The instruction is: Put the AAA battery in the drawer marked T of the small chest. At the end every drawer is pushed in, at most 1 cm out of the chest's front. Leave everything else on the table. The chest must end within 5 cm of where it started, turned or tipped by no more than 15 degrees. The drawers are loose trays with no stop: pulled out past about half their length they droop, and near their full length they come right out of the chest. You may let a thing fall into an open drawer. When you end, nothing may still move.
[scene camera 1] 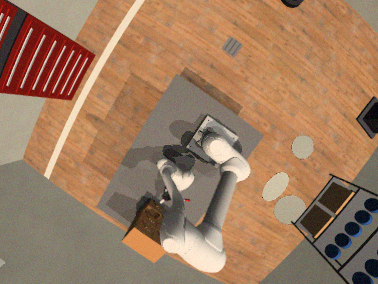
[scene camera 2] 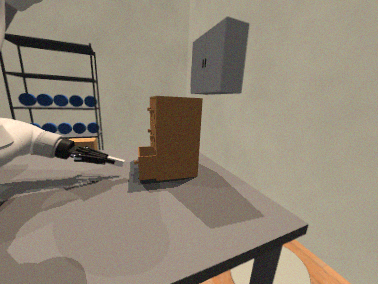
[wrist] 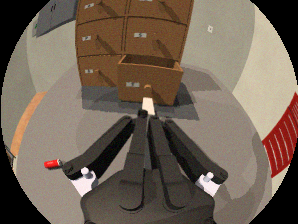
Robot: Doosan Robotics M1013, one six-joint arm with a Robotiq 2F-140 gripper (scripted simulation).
Labels:
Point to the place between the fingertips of the gripper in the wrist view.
146, 105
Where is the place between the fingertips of the gripper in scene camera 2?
123, 163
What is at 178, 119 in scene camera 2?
A wooden chest.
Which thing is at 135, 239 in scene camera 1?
A wooden chest.

